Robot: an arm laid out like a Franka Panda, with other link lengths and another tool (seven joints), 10 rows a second.
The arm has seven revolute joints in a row. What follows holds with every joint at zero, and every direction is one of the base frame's. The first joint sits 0.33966 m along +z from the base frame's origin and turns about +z. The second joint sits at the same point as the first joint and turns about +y. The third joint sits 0.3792 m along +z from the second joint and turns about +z. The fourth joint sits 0.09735 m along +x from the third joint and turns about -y. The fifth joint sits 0.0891 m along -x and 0.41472 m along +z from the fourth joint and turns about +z. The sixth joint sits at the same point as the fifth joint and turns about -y. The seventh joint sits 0.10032 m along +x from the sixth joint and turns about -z. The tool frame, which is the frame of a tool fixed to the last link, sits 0.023 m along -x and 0.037 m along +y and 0.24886 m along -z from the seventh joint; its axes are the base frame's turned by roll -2.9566, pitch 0 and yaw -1.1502 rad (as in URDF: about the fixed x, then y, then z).
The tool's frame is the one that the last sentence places.
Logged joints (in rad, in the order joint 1, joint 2, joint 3, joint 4, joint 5, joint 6, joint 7), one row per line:
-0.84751, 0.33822, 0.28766, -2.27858, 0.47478, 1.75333, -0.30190
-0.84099, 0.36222, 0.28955, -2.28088, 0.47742, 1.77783, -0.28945
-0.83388, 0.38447, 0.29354, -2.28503, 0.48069, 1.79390, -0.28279
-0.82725, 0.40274, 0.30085, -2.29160, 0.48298, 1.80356, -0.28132
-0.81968, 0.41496, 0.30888, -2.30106, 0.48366, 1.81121, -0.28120
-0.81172, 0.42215, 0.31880, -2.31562, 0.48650, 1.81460, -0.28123
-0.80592, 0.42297, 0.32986, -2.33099, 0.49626, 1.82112, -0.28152
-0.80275, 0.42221, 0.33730, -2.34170, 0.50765, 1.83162, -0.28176
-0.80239, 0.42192, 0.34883, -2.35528, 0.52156, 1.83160, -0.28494
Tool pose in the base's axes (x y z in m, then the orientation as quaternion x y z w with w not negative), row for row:
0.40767, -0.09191, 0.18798, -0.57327, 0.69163, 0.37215, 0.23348
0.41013, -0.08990, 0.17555, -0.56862, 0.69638, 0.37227, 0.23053
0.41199, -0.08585, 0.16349, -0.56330, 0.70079, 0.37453, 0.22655
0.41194, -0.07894, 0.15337, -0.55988, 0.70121, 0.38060, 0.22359
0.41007, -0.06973, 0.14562, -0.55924, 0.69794, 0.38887, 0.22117
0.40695, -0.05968, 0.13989, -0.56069, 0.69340, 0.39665, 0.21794
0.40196, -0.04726, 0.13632, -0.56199, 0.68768, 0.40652, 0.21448
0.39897, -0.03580, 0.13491, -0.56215, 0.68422, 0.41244, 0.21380
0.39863, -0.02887, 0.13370, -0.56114, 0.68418, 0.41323, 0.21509
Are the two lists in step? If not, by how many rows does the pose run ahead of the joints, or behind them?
The pose runs 1 row behind the joints: the pose in row i belongs to the joints in row i - 1.
